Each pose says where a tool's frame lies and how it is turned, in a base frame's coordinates. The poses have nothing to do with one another.
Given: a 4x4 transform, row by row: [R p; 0 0 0 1], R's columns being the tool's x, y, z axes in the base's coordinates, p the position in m. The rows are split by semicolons.
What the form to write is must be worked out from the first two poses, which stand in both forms.
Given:
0.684 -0.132 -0.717 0.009; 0.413 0.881 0.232 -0.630; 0.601 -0.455 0.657 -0.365; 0 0 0 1
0.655 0.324 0.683 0.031; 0.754 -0.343 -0.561 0.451; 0.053 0.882 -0.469 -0.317; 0 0 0 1
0.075 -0.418 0.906 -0.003; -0.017 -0.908 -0.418 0.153; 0.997 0.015 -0.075 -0.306; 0 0 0 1
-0.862 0.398 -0.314 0.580; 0.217 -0.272 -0.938 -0.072; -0.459 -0.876 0.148 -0.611; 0 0 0 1
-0.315 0.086 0.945 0.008; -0.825 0.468 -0.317 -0.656; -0.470 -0.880 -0.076 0.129; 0 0 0 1
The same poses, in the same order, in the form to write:
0.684 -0.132 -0.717 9; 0.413 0.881 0.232 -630; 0.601 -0.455 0.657 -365; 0 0 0 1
0.655 0.324 0.683 31; 0.754 -0.343 -0.561 451; 0.053 0.882 -0.469 -317; 0 0 0 1
0.075 -0.418 0.906 -3; -0.017 -0.908 -0.418 153; 0.997 0.015 -0.075 -306; 0 0 0 1
-0.862 0.398 -0.314 580; 0.217 -0.272 -0.938 -72; -0.459 -0.876 0.148 -611; 0 0 0 1
-0.315 0.086 0.945 8; -0.825 0.468 -0.317 -656; -0.470 -0.880 -0.076 129; 0 0 0 1

